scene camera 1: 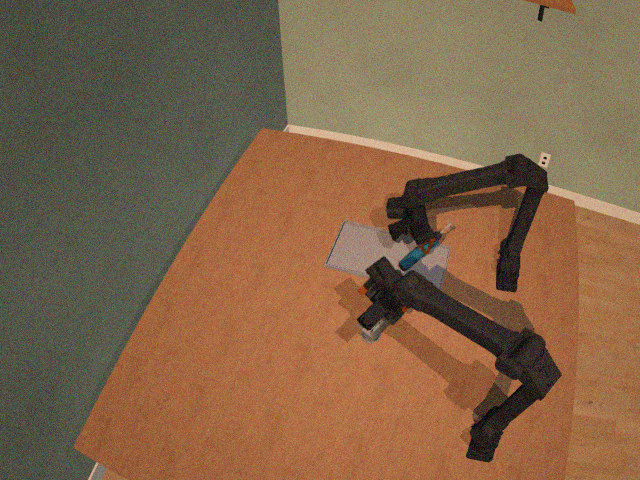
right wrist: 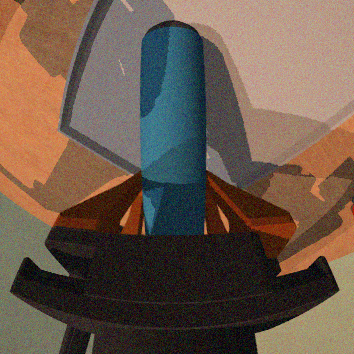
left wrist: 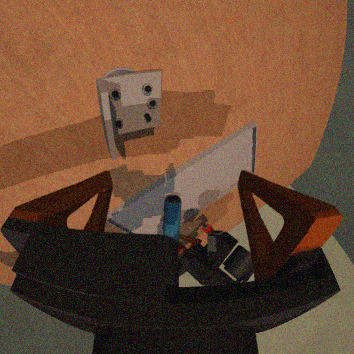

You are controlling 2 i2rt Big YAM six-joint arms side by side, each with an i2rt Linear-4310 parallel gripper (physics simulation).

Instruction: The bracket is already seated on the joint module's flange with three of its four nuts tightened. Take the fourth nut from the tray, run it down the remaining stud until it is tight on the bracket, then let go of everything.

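Frame: origin at the left arm's base, x ahead, y left, z up, level; centimetres.
Where they show: left gripper, between the fingertips: [left wrist: 174,177]; right gripper, between the fingertips: [scene camera 1: 425,250] [right wrist: 173,177]; left arm's base, origin of its link: [scene camera 1: 482,443]; right arm's base, origin of its link: [scene camera 1: 506,278].
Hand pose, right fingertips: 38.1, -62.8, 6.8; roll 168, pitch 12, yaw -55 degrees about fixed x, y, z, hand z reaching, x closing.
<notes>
Each offset is from my right fingertips to the centre of the thing, as dx, dy, dz. Level surfaces: height alone.
The grey bracket {+8.7, +34.5, +1.4} [left wrist: 134,107] [scene camera 1: 373,332] is on the joint module; several dark round spots show on its face, and which are nuts is too small to tell. My left gripper [scene camera 1: 383,303] [left wrist: 174,177] is open and empty, above and to one side of the bracket. My right gripper [scene camera 1: 427,246] [right wrist: 173,177] is shut on the blue handle of a driver {-0.1, -0.5, +1.8} [scene camera 1: 412,257] [left wrist: 172,218] [right wrist: 172,105], whose pale shaft points away to the upper right in the scene view. The handle is over the shallow grey tray {+11.8, +2.0, -6.0} [scene camera 1: 356,245] [left wrist: 215,167] [right wrist: 300,60]. No nut can be made out in the tray.
A small red item {+10.8, -27.6, -5.1} [left wrist: 207,228] shows beside the right arm in the left wrist view. The arms cast broad shadows on the wooden table {dz -6.8} [scene camera 1: 248,361]. The two walls stand beyond the table's left and back edges.
</notes>
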